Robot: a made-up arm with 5 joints. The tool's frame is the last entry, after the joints.
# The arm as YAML. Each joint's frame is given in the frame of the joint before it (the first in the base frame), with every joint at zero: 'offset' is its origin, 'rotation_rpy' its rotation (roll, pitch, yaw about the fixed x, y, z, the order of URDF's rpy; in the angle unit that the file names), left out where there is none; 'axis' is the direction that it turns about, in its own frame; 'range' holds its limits. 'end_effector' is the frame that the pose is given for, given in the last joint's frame.
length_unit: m
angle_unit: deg
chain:
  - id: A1
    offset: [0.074, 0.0, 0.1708]
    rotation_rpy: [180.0, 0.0, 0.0]
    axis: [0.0, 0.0, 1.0]
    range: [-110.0, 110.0]
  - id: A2
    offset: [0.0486, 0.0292, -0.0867]
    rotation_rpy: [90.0, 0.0, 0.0]
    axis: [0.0, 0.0, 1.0]
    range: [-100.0, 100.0]
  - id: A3
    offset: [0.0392, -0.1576, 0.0]
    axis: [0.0, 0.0, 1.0]
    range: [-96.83, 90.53]
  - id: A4
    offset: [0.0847, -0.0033, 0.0]
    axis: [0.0, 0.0, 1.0]
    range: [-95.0, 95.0]
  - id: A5
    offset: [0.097, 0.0, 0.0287]
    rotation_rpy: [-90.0, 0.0, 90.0]
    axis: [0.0, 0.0, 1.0]
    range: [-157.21, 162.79]
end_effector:
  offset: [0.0, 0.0, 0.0]
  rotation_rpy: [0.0, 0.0, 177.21]
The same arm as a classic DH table. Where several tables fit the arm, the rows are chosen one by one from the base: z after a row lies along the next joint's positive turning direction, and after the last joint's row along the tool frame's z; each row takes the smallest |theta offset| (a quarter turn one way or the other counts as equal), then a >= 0, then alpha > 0; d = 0 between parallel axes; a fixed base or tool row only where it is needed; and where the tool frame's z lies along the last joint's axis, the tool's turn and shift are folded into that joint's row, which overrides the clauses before.
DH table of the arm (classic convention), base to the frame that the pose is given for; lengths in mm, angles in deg. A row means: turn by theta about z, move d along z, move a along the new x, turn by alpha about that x. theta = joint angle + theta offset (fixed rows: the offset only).
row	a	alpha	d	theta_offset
base (fixed)	74	180	0	0
A1	48.6	90	-257.5	0
A2	162.4	0	0	-76.03
A3	84.8	0	0	73.8
A4	0	90	-0.5	-87.77
A5	0	0	-97	-2.79
Joint limits (deg, base to tool): -110..110 -100..100 -96.83..90.53 -95..95 -157.21..162.79

